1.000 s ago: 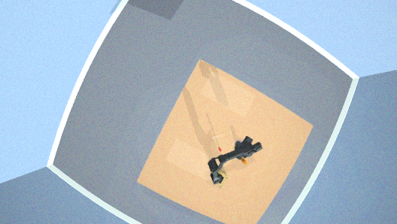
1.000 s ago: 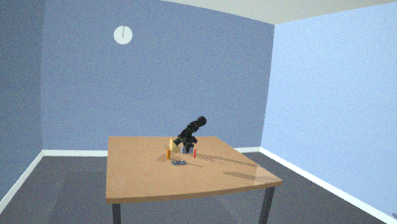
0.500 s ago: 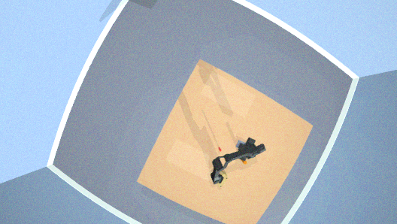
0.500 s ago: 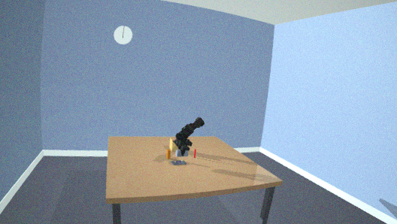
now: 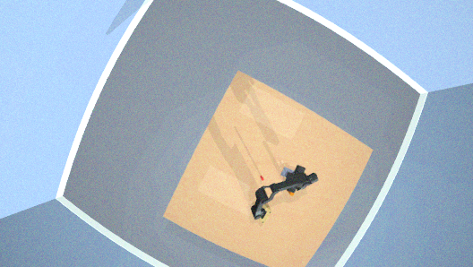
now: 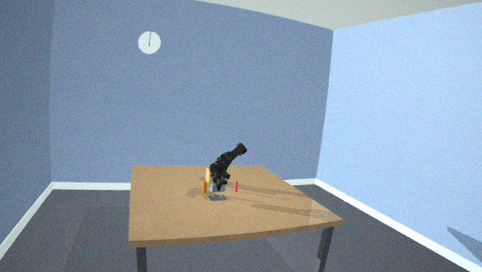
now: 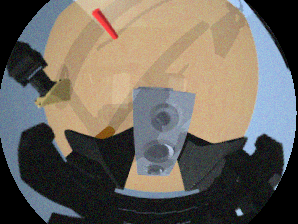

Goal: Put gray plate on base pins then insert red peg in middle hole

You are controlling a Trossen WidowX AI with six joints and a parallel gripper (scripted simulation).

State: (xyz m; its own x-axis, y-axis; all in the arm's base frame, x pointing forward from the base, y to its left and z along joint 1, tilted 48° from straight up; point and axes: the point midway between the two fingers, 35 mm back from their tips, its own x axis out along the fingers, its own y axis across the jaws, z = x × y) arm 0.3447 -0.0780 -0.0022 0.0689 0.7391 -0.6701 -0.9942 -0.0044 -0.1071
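Now: gripper tip 12 cm past the red peg, 18 cm to the right of it and 2 cm above it. The rest, counted from my gripper tip: gray block: 3 cm above; then small orange piece: 11 cm behind, 6 cm to the right, 2 cm below.
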